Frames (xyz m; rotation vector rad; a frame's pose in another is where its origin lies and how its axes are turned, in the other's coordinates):
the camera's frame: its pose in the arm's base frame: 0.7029 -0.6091 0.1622 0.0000 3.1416 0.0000
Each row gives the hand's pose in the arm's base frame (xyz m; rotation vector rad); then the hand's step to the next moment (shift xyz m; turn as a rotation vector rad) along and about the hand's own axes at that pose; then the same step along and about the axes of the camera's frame.
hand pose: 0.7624 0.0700 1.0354 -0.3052 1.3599 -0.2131
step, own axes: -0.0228 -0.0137 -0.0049 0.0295 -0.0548 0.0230
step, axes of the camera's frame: 0.0090 -0.0059 -0.0248 -0.0298 -0.0591 0.0047
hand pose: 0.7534 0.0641 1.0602 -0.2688 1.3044 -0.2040
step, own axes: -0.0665 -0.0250 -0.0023 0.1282 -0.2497 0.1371
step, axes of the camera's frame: 0.0190 -0.0041 -0.0684 -0.1657 -0.2647 0.0081
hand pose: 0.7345 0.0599 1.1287 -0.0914 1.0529 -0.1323
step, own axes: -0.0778 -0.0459 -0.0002 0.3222 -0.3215 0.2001
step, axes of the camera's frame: 0.0411 -0.0335 -0.0731 -0.3106 -0.3645 0.1339
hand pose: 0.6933 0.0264 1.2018 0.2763 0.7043 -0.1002
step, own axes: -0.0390 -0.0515 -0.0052 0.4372 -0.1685 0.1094
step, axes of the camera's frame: 0.0423 -0.0480 -0.0105 -0.3693 -0.1918 0.2416
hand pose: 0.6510 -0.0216 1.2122 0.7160 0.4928 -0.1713
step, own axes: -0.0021 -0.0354 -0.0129 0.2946 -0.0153 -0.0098
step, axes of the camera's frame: 0.0178 -0.0179 0.0281 -0.2486 -0.0004 0.1591
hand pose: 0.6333 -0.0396 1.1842 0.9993 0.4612 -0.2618
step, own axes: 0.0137 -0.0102 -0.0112 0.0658 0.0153 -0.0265
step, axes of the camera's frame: -0.0049 0.0042 0.0194 -0.0572 0.0304 0.0327
